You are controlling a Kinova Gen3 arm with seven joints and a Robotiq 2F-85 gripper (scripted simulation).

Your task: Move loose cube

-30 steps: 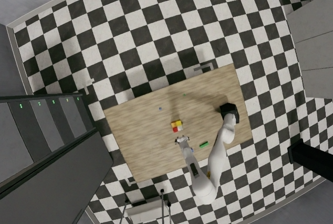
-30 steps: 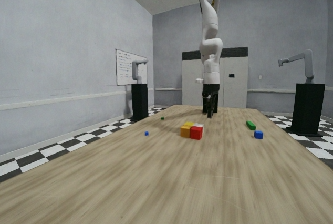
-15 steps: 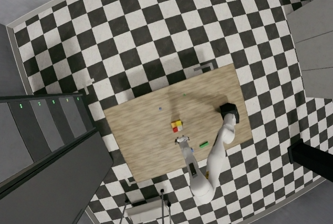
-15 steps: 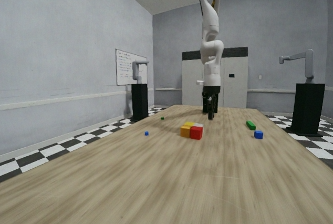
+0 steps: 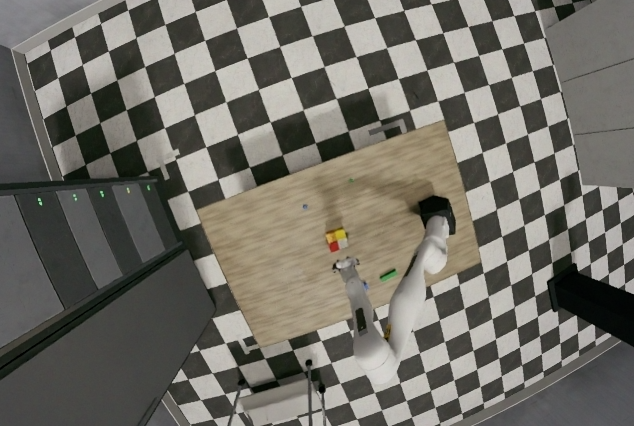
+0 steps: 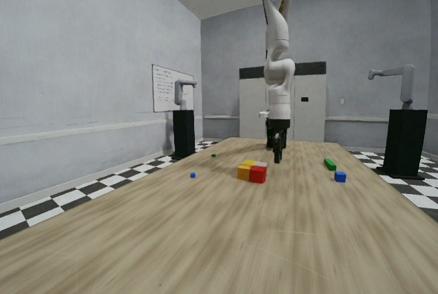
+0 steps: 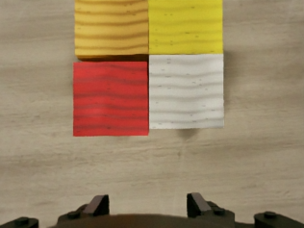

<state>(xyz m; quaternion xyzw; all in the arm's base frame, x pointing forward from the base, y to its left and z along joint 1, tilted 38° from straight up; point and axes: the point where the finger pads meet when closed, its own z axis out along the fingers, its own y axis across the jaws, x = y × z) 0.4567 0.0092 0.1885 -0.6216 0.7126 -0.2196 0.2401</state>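
Right now my hand is 70 mm to the left of the red cube, 70 mm above it and 10 mm short of it. Also, from my hand: green block (250 mm to the left, 190 mm behind, 80 mm below).
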